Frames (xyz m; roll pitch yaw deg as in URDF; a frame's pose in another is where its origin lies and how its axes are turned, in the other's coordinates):
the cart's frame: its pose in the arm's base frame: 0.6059 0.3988 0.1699 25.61 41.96 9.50
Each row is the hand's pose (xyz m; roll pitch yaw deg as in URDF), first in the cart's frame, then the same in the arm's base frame.
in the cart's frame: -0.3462 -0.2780 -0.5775 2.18 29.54 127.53
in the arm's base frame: -0.0705 0.2845 -0.0752 22.36 -14.21 130.00
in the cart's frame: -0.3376 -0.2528 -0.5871 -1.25 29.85 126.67
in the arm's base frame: -0.0671 0.3123 -0.0793 19.50 -13.66 129.39
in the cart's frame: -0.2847 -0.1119 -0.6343 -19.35 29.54 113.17
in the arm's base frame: -0.0406 0.4663 -0.1010 10.27 -8.94 118.44
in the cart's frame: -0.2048 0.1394 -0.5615 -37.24 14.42 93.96
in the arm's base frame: 0.1007 0.6878 -0.0249 3.80 -10.85 94.87
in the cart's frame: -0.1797 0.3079 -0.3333 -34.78 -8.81 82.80
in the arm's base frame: 0.2941 0.7742 0.1655 13.53 -19.57 69.73
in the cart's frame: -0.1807 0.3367 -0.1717 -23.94 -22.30 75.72
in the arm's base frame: 0.4049 0.7483 0.2838 28.23 -22.96 53.92
